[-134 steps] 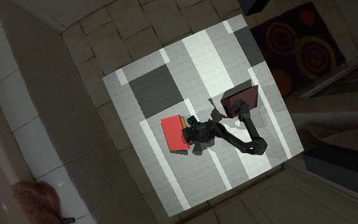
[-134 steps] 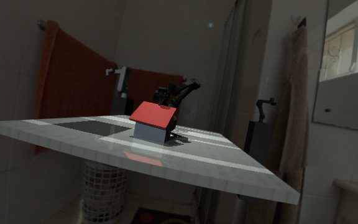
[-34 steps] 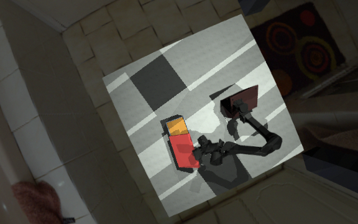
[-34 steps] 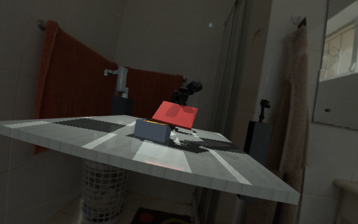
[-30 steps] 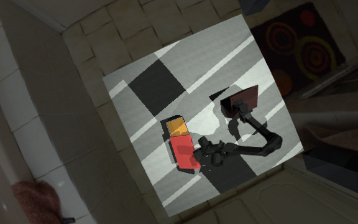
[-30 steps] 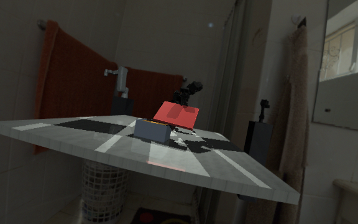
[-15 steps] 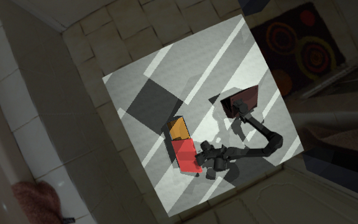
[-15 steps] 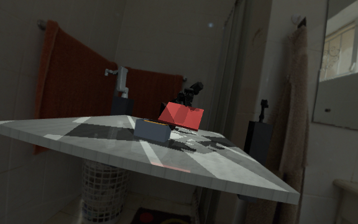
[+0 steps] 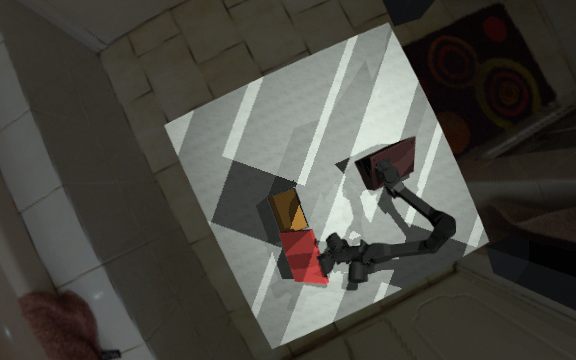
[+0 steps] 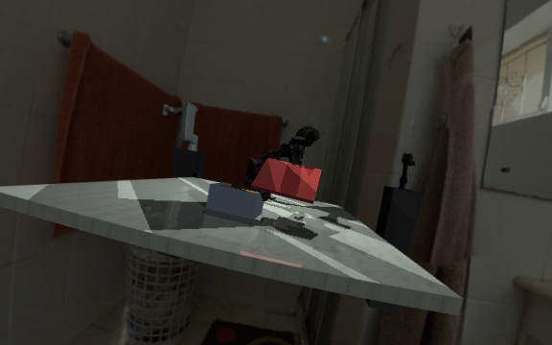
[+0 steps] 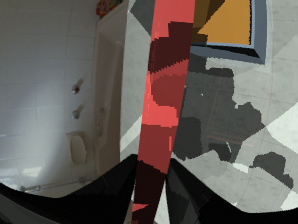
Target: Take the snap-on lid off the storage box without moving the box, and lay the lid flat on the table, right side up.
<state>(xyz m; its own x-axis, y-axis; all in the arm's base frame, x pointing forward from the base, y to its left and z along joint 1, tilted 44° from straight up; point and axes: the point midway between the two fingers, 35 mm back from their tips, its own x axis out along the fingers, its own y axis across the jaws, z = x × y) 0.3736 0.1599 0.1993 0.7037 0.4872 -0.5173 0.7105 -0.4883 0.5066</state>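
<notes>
Right now the red lid is 60 mm ahead of my gripper tip, 10 mm to the right of it and 50 mm below it. From my gripper tip the other things lie so: grey-blue storage box: 60 mm ahead, 200 mm to the right, 180 mm below.
</notes>
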